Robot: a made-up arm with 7 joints.
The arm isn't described. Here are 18 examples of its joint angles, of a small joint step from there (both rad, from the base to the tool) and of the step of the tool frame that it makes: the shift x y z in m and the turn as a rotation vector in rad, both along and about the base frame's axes.
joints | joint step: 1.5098 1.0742 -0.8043 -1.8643 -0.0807 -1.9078 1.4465 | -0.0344 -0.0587 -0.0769 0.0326 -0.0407 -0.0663 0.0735
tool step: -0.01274 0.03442 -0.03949 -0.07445 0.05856 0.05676
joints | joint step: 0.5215 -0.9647 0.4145 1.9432 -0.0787 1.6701 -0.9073 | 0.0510 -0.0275 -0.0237 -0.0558 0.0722 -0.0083 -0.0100
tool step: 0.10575 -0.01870 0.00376 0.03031 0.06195 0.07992
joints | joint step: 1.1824 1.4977 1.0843 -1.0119 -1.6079 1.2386 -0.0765 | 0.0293 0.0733 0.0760 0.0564 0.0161 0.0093 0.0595
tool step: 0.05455 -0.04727 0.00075 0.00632 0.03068 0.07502
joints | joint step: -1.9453 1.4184 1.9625 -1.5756 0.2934 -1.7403 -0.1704 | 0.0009 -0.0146 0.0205 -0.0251 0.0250 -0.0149 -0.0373
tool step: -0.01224 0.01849 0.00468 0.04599 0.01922 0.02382
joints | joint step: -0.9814 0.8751 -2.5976 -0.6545 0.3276 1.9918 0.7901 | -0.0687 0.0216 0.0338 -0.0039 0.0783 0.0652 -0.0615
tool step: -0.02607 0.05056 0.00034 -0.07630 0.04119 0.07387
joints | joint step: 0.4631 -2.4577 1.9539 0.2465 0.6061 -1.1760 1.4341 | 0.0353 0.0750 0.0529 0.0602 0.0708 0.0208 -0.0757
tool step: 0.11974 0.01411 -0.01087 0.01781 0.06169 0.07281
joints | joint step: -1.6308 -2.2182 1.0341 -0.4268 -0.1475 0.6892 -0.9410 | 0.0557 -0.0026 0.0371 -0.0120 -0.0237 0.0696 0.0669
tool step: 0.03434 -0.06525 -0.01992 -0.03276 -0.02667 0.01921
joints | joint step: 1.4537 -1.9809 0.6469 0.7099 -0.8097 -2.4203 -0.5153 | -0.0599 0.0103 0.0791 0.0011 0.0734 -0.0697 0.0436
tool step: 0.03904 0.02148 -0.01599 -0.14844 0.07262 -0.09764
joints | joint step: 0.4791 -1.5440 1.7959 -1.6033 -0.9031 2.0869 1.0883 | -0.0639 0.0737 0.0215 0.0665 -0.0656 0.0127 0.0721
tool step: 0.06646 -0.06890 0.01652 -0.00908 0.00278 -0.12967
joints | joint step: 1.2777 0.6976 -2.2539 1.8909 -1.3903 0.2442 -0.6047 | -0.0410 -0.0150 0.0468 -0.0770 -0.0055 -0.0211 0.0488
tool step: 0.04417 -0.06428 -0.09623 0.00702 0.10530 -0.04841
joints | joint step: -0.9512 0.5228 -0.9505 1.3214 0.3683 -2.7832 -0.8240 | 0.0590 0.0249 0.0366 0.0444 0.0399 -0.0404 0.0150
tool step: -0.05335 -0.09374 0.00056 -0.02356 0.02345 0.13732
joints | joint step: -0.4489 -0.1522 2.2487 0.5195 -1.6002 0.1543 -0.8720 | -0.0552 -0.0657 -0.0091 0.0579 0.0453 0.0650 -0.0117
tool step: -0.18542 -0.09346 0.00407 -0.09445 0.12255 -0.10919
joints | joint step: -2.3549 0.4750 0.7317 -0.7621 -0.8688 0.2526 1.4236 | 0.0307 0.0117 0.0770 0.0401 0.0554 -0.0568 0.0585
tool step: -0.06471 -0.04144 -0.02863 0.06253 -0.12546 0.01849
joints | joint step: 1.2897 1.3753 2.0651 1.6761 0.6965 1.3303 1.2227 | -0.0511 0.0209 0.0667 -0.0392 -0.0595 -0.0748 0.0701
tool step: -0.06613 -0.03239 -0.00193 0.05206 -0.14568 -0.07107
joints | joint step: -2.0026 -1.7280 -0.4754 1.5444 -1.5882 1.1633 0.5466 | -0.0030 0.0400 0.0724 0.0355 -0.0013 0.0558 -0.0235
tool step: 0.05975 0.01632 0.02110 0.04550 -0.06011 -0.07982
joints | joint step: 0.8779 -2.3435 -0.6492 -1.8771 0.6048 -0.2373 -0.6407 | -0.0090 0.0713 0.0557 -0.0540 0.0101 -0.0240 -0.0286
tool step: -0.01613 0.02924 0.00447 -0.00329 -0.01844 0.05382
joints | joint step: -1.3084 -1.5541 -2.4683 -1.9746 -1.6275 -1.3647 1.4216 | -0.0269 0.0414 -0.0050 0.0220 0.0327 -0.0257 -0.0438
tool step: 0.00140 -0.04474 0.03364 -0.06201 -0.01114 0.00187
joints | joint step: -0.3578 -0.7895 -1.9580 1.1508 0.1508 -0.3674 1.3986 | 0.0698 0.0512 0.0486 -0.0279 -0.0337 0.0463 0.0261
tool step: 0.07029 -0.00869 0.00727 0.01980 -0.00245 0.02894
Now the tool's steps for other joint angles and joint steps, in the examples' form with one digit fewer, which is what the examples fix.
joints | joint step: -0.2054 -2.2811 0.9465 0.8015 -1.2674 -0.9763 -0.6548 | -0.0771 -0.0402 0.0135 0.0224 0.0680 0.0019 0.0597
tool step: -0.1335 0.0295 0.0432 -0.0330 0.1428 -0.1138
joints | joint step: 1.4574 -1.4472 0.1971 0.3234 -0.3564 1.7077 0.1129 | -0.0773 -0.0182 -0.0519 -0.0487 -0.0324 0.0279 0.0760
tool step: 0.0077 -0.1106 0.0025 0.1025 0.0106 0.0288
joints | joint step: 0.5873 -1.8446 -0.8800 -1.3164 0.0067 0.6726 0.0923 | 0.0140 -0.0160 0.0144 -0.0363 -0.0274 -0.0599 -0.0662
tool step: 0.0161 0.0591 -0.0676 -0.0853 0.0427 0.0312
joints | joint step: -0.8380 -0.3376 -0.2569 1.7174 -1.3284 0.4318 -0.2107 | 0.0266 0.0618 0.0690 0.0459 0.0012 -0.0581 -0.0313
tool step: 0.0455 -0.0319 0.0235 -0.0044 0.0091 0.0504
